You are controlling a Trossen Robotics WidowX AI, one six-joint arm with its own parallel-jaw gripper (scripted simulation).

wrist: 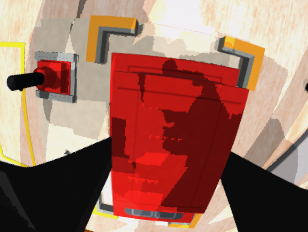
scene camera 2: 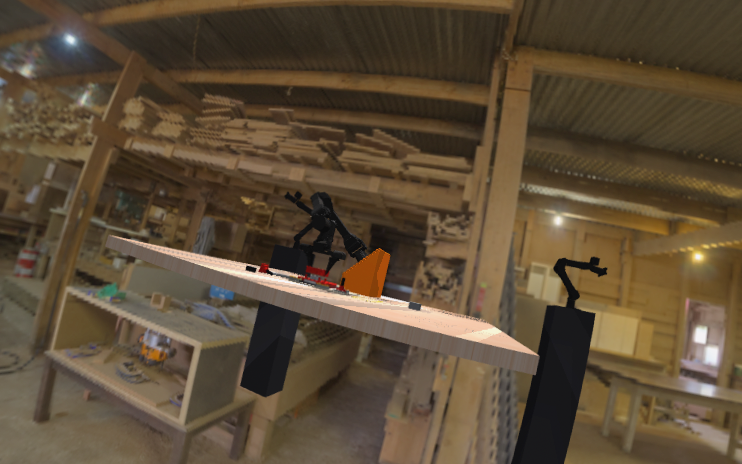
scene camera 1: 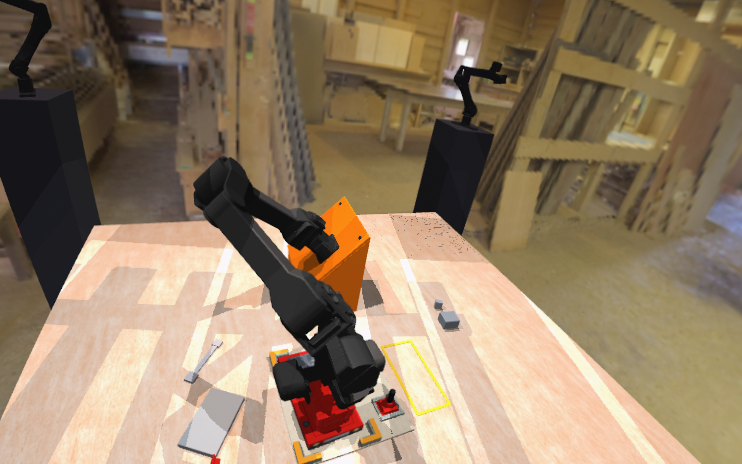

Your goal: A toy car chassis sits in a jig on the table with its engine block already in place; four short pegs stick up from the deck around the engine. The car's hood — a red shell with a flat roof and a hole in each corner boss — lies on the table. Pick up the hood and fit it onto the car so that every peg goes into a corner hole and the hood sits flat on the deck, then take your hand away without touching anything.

Scene:
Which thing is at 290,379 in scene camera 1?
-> My gripper.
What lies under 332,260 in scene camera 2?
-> My gripper.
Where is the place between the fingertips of my gripper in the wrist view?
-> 168,148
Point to a red hood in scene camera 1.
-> At 325,411

